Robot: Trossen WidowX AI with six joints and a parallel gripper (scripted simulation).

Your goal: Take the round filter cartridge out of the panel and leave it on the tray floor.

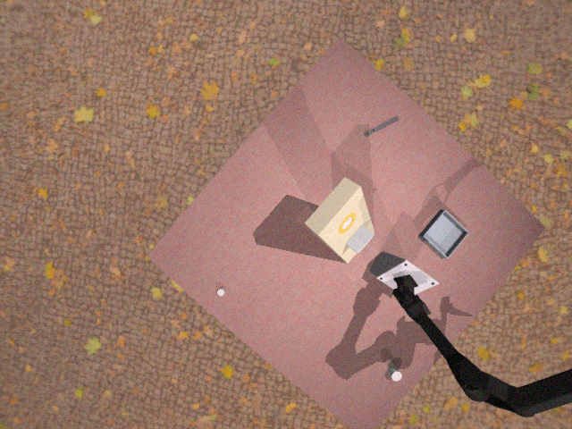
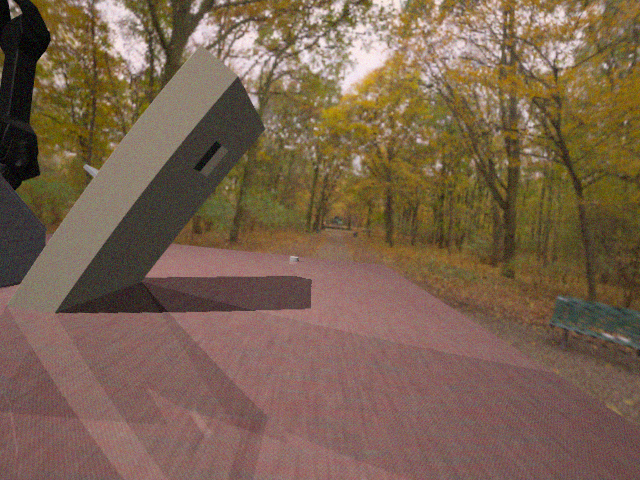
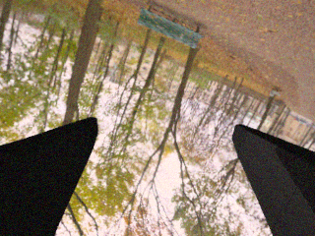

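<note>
My gripper tip is now 63 cm short of the white round filter cartridge, 35 cm to the right of it and 35 cm above it. The rest, counted from my gripper tip: small white peg (90 cm to the left, 70 cm ahead, 59 cm below); grey tray (58 cm below, 24 cm ahead, 1 cm to the left); service panel (58 cm ahead, 42 cm below, 34 cm to the left).
</note>
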